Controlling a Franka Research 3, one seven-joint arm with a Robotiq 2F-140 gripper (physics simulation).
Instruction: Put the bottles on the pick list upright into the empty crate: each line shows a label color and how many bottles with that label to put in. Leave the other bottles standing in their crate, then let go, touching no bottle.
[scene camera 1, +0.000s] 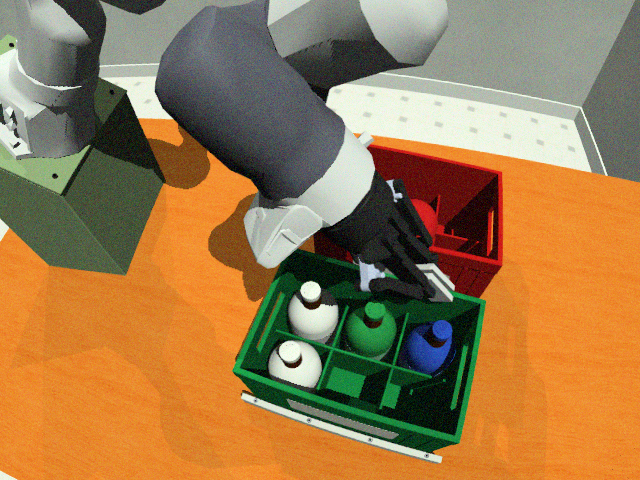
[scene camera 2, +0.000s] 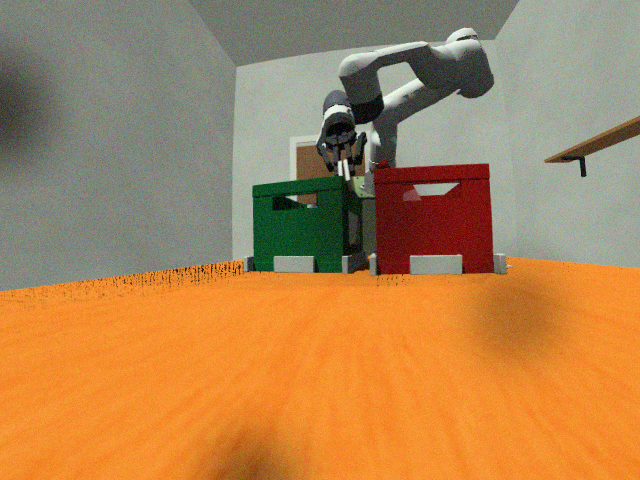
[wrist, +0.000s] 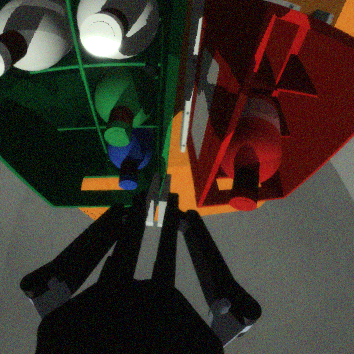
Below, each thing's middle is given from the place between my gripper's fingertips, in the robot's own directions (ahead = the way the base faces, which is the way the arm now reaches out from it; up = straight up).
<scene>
Right now my hand is 80 mm above the blue bottle (scene camera 1: 430, 347), 50 mm to the left of it and 10 mm short of it. The rest, counted from my hand: green bottle (scene camera 1: 370, 330) (80 mm below, 80 mm behind, 50 mm to the right); red bottle (wrist: 253, 154) (110 mm to the left, 70 mm behind, 20 mm below).
</scene>
